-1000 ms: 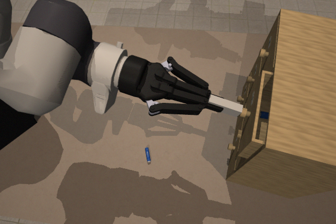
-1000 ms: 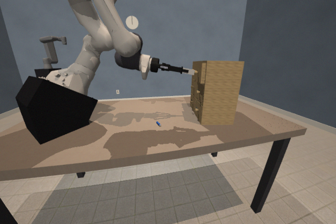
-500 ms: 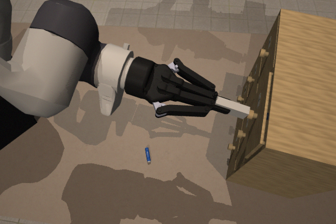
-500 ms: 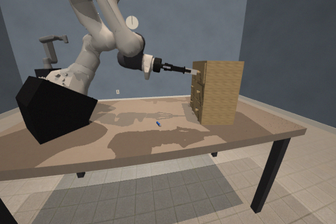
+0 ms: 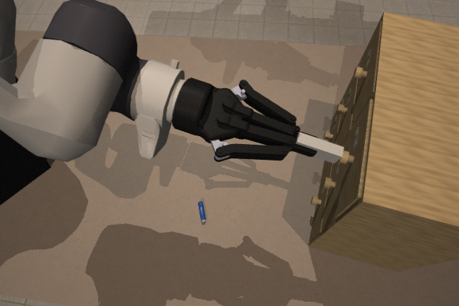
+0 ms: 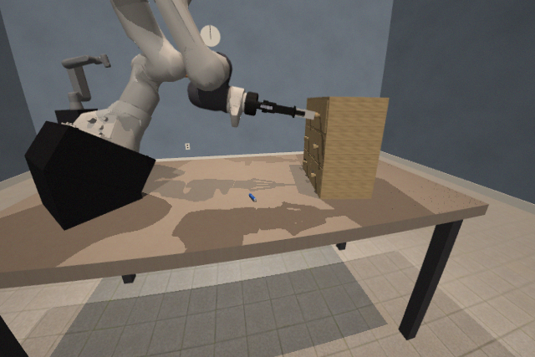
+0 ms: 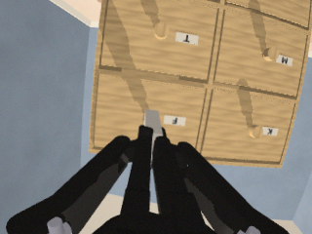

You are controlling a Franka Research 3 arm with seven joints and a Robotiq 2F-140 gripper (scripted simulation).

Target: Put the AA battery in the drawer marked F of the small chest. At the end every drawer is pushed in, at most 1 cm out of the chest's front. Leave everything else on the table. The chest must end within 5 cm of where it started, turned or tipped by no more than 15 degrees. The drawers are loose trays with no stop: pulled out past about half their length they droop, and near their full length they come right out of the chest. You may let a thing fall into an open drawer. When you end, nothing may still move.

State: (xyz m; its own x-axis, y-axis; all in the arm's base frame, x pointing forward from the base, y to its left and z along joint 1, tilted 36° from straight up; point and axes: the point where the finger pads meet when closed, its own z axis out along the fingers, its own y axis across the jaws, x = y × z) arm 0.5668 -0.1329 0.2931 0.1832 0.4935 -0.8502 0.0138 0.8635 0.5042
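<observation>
The drawer is 13 cm ahead of my hand and 3 cm below it.
</observation>
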